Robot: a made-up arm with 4 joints.
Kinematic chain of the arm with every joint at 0, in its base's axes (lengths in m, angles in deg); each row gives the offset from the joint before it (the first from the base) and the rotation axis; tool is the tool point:
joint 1: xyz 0 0 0.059 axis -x
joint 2: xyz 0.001 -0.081 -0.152 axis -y
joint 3: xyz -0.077 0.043 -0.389 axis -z
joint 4: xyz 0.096 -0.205 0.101 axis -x
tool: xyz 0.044 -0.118 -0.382
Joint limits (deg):
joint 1: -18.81..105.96
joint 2: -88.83..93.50
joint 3: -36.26..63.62
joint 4: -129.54..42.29
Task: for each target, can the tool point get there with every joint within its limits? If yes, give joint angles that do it. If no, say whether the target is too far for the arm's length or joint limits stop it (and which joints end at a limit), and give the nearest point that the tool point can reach.
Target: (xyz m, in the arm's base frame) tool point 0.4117 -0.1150 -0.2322
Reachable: yes | joints 19.13 49.48 44.72 -88.40
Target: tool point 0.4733 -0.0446 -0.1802
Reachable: yes | joints 23.03 66.60 21.45 -80.49
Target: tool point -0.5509 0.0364 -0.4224
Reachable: yes | joints -5.87 -64.58 -16.76 -45.36
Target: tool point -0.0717 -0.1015 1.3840
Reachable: no: too far | nearest point -0.1120 -0.4429 0.8145 | short by 0.665 m
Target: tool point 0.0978 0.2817 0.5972
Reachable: no: joint limits stop it (at a limit: joint 1, joint 2, joint 4) | nearest point 0.4777 0.2385 0.5314 | short by 0.388 m
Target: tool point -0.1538 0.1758 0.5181
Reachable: no: joint limits stop it (at a limit: joint 2, joint 3, joint 4) | nearest point -0.5004 0.1909 0.5575 | short by 0.349 m
